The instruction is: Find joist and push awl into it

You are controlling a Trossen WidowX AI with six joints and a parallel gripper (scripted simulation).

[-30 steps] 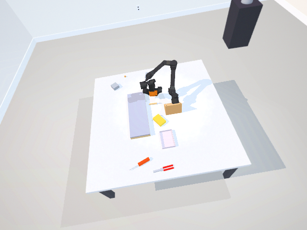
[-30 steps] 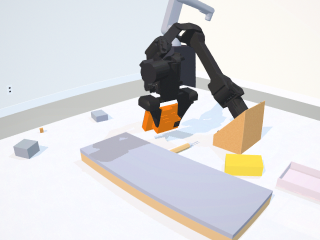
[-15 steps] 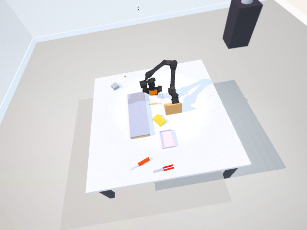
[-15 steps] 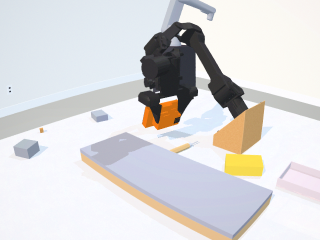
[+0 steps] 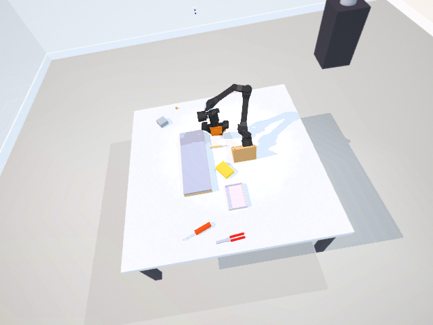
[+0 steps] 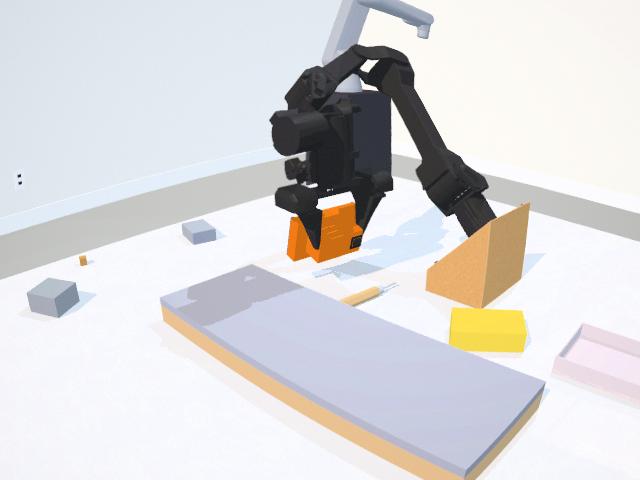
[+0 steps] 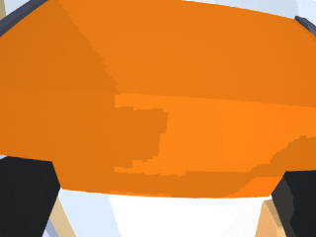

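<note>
Now: gripper tip 2 cm past the orange stud finder and 1 cm to the left of it. The rest, counted from my gripper tip: yellow block 28 cm to the left, 6 cm below, 2 cm behind; awl 7 cm below, 6 cm to the left, 1 cm behind; pale pink tray 48 cm to the left, 7 cm behind, 6 cm below.
</note>
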